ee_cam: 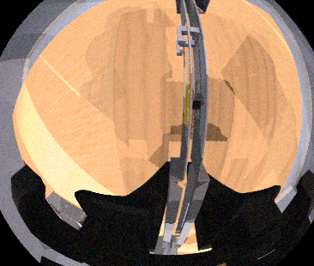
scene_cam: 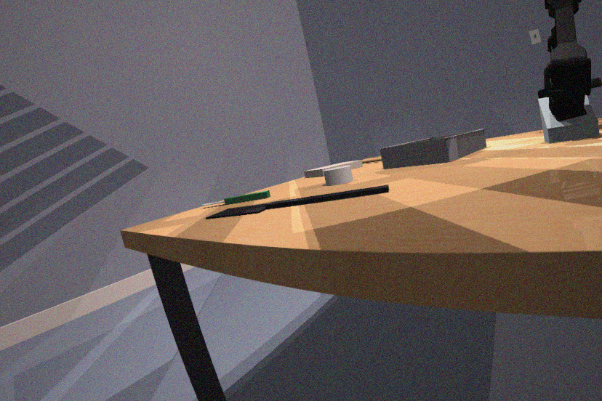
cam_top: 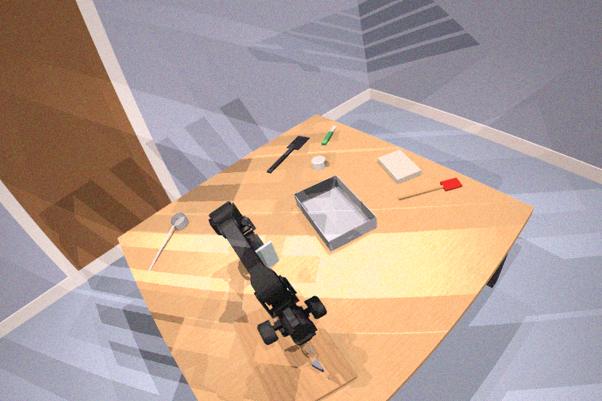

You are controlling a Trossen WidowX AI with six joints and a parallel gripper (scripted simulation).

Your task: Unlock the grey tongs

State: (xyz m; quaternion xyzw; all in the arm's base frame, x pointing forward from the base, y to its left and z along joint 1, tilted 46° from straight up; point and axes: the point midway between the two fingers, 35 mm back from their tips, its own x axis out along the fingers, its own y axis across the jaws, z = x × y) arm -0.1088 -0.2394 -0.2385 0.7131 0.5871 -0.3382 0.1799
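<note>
Right now the wooden board is 50 mm behind my gripper tip and 40 mm below it. Also, from my gripper tip: white round cup 640 mm ahead, 570 mm to the left, 30 mm below; then red spatula 790 mm ahead, 30 mm to the left, 50 mm below; then grey roasting tin 440 mm ahead, 290 mm to the left, 20 mm below.
</note>
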